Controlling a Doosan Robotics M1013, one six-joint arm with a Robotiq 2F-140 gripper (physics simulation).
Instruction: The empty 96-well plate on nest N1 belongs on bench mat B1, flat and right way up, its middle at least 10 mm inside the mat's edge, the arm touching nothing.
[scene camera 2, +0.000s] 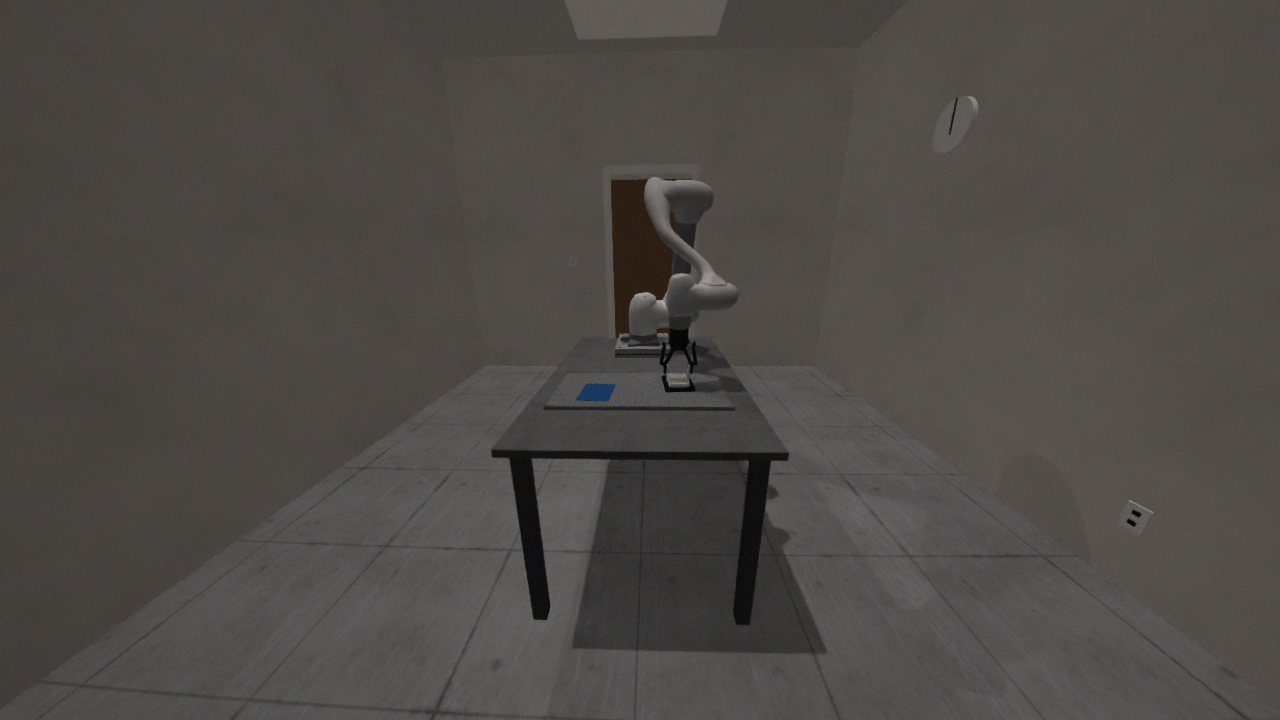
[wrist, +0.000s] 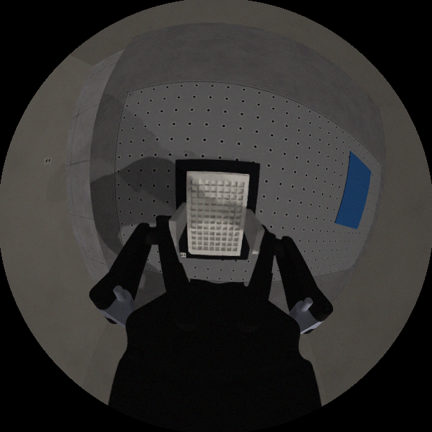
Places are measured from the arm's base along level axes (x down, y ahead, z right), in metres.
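Pixels of known places: gripper, fingertip midpoint: (scene camera 2: 677, 381); arm's base at its link origin: (scene camera 2: 643, 341).
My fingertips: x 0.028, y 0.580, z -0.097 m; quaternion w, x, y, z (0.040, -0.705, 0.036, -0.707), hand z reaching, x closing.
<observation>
Ahead of a thing's pixels: the offset from my fingertips to its top centre. "spot": to the spot under its first point. Level surfaces: height alone.
The white 96-well plate @[dx -0.011, dy -0.002, dz +0.000 m] (scene camera 2: 678, 380) (wrist: 216, 215) sits flat in the black frame of nest N1 @[spot: dx +0.004, dy +0.077, dz -0.042 m] (scene camera 2: 691, 388) (wrist: 254, 182), with its wells facing up. My gripper (scene camera 2: 678, 369) (wrist: 215, 214) points straight down over it. Its two grey pads stand at the plate's two long sides and look shut on it, one pad on each side. Any small gap between a pad and the plate is too fine to tell. Bench mat B1 @[dx +0.014 m] (scene camera 2: 596, 392) (wrist: 354, 192) is a blue rectangle, left of the nest in the scene view and at the right in the wrist view.
The nest and mat are on a grey perforated board @[dx +0.016 m] (scene camera 2: 637, 399) (wrist: 295, 165) on the dark table @[dx +0.029 m] (scene camera 2: 637, 433) (wrist: 210, 52). The robot's base plate (scene camera 2: 640, 351) stands at the table's far end. A small A1 label (wrist: 183, 255) is at the nest's lower left corner.
</observation>
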